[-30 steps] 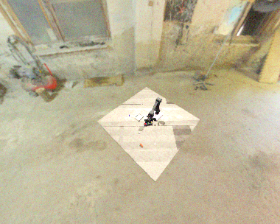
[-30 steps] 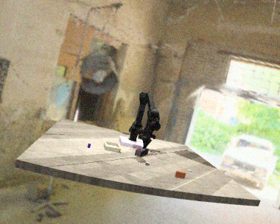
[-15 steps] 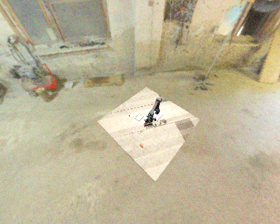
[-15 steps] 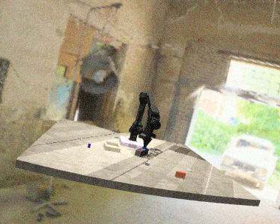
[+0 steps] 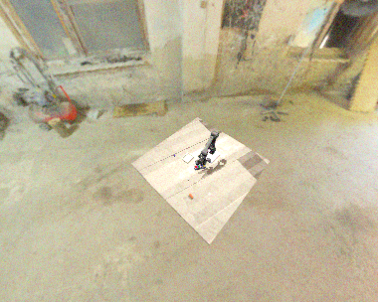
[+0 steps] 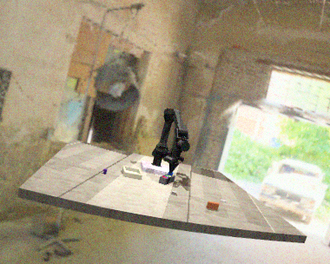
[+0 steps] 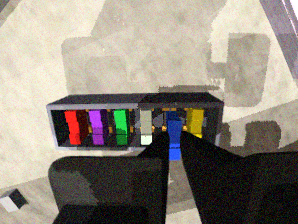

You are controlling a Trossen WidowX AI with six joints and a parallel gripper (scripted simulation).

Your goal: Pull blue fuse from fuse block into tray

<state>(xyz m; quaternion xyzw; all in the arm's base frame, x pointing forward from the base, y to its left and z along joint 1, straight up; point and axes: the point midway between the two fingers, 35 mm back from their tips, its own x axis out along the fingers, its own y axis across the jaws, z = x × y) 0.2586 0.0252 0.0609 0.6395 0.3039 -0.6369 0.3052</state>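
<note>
Now: gripper tip 30 mm above the white fuse, 20 mm short of it and 10 mm to the left of it. From my gripper tip the other things lie so: yellow fuse 30 mm below, 20 mm behind, 10 mm to the left; blue fuse 10 mm below; green fuse 30 mm below, 30 mm ahead, 20 mm to the right.
</note>
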